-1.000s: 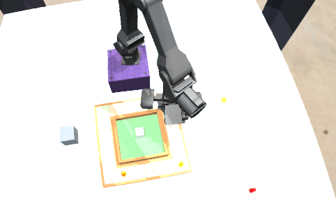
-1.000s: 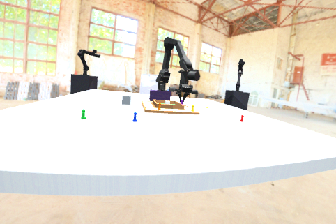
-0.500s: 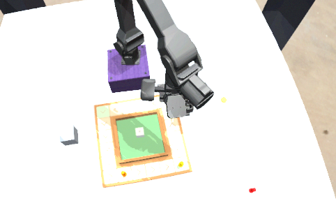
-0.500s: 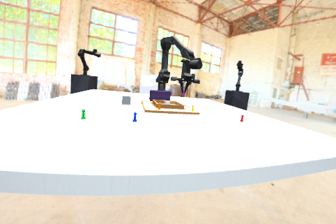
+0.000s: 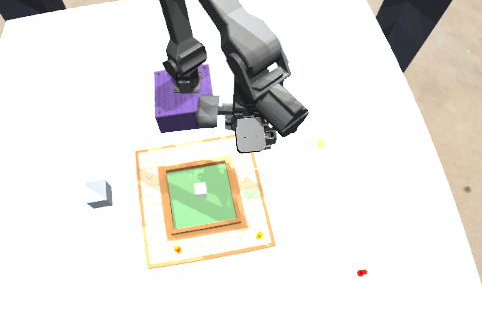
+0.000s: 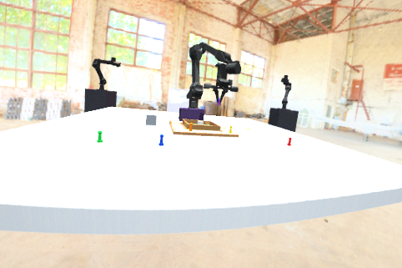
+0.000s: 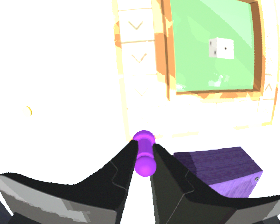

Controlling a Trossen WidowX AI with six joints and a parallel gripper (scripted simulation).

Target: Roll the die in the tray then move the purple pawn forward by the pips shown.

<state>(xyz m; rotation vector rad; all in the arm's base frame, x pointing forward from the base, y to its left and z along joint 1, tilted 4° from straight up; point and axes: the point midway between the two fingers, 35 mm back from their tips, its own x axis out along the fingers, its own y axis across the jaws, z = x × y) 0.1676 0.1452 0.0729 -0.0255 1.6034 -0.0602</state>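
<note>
The white die is 110 mm below my gripper tip, 90 mm to the right of it and 90 mm ahead of it. Round my gripper tip: purple pawn (10 mm above); then yellow pawn (190 mm ahead, 110 mm below, 40 mm to the left); then orange pawn (230 mm ahead, 130 mm to the right, 110 mm below).
</note>
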